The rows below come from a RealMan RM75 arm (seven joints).
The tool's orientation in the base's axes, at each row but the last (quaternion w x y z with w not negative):
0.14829, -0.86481, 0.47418, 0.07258
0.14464, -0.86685, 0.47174, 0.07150
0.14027, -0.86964, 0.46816, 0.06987
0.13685, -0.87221, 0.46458, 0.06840
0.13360, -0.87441, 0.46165, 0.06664
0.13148, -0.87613, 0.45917, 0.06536
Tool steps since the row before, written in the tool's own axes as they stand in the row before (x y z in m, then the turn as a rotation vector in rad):
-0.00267, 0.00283, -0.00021, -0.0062, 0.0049, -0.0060
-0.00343, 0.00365, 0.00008, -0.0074, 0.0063, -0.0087
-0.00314, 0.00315, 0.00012, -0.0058, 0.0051, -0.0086
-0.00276, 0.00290, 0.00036, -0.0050, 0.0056, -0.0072
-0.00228, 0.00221, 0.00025, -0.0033, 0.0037, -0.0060
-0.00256, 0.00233, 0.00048, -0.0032, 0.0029, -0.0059
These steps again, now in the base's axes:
-0.00383, 0.00063, 0.00038, -0.0076, 0.0005, 0.0064
-0.00493, 0.00089, 0.00015, -0.0094, -0.0001, 0.0090
-0.00436, 0.00089, 0.00012, -0.0075, -0.0007, 0.0087
-0.00394, 0.00075, -0.00017, -0.0075, -0.0012, 0.0071
-0.00311, 0.00068, -0.00007, -0.0050, -0.0012, 0.0059
-0.00337, 0.00089, -0.00025, -0.0042, -0.0008, 0.0059

